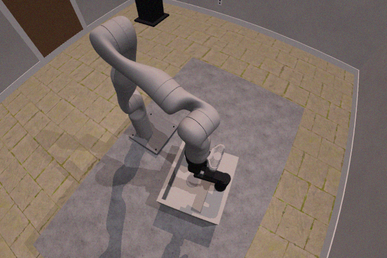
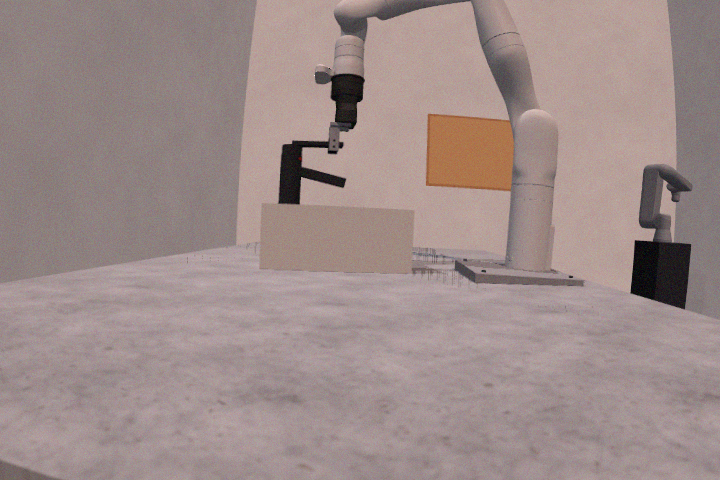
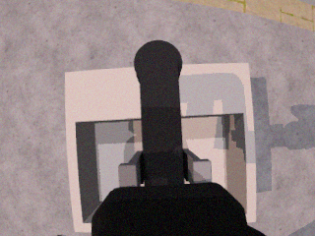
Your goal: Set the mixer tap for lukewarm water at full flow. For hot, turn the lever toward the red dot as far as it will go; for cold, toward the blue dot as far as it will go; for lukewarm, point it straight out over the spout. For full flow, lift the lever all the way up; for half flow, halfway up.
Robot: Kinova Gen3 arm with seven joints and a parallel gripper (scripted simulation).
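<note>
Now: the lever 4 cm ahead of my hand and 1 cm to the left of it. Round my hand: black mixer tap (6 cm ahead, 5 cm below, 1 cm to the left); sink basin (23 cm below, 2 cm behind).
</note>
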